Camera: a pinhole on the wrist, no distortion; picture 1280 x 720 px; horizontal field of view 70.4 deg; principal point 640.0 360.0 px. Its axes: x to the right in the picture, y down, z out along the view. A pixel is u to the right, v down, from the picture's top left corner.
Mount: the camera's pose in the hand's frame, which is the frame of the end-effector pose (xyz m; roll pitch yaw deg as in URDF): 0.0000 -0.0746 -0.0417 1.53 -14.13 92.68
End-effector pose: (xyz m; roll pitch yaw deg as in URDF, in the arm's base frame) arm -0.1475 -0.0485 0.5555 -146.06 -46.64 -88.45
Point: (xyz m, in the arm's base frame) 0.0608 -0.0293 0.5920
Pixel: 149 316
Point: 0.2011 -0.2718 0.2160
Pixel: 902 529
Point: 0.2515 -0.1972 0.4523
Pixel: 550 328
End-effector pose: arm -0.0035 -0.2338 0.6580 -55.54 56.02 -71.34
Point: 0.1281 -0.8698 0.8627
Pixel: outside the picture
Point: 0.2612 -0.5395 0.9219
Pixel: 436 423
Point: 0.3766 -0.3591 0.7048
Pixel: 1017 164
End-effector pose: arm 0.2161 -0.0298 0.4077 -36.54 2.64 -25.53
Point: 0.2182 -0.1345 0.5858
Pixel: 203 186
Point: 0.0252 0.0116 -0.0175
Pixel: behind the camera
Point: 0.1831 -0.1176 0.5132
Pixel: 164 382
